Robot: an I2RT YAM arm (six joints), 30 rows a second.
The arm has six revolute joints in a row. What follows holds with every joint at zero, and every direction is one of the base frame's.
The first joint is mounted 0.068 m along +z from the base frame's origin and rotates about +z.
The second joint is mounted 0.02 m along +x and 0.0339 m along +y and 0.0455 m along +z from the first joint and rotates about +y.
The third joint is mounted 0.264 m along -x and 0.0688 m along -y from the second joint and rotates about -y.
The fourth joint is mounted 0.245 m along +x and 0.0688 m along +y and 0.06 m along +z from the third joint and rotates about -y.
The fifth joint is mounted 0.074 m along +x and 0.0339 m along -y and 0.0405 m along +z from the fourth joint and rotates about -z.
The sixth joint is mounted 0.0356 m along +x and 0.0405 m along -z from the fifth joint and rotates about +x.
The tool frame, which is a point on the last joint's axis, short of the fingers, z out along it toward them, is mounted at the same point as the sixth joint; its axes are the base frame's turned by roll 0, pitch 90 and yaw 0 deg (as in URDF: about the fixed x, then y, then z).
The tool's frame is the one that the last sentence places.
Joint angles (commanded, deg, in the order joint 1, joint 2, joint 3, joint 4, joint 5, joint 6), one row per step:
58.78 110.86 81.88 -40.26 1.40 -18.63
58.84 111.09 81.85 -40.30 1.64 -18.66
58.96 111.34 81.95 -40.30 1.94 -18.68
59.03 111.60 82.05 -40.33 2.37 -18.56
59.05 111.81 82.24 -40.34 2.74 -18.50
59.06 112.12 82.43 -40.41 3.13 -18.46
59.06 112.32 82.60 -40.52 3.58 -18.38
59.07 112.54 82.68 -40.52 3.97 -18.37
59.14 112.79 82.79 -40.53 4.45 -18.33
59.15 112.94 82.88 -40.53 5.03 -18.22
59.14 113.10 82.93 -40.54 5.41 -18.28
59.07 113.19 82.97 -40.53 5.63 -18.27
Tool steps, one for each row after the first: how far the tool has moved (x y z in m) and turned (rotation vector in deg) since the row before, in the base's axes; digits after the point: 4 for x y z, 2 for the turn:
-0.0002 0.0003 -0.0017 -0.38 -0.05 0.00
-0.0002 0.0009 -0.0011 -0.28 -0.17 0.03
0.0001 0.0006 -0.0012 -0.35 -0.21 -0.19
0.0005 0.0007 -0.0005 -0.19 -0.27 -0.16
0.0006 0.0006 -0.0012 -0.34 -0.21 -0.16
0.0005 0.0003 -0.0006 -0.32 -0.27 -0.23
0.0004 0.0003 -0.0011 -0.31 -0.24 -0.13
0.0002 0.0006 -0.0011 -0.35 -0.30 -0.13
0.0005 0.0002 -0.0005 -0.31 -0.41 -0.29
0.0004 0.0001 -0.0008 -0.30 -0.26 -0.08
0.0007 -0.0001 -0.0004 -0.14 -0.16 -0.15

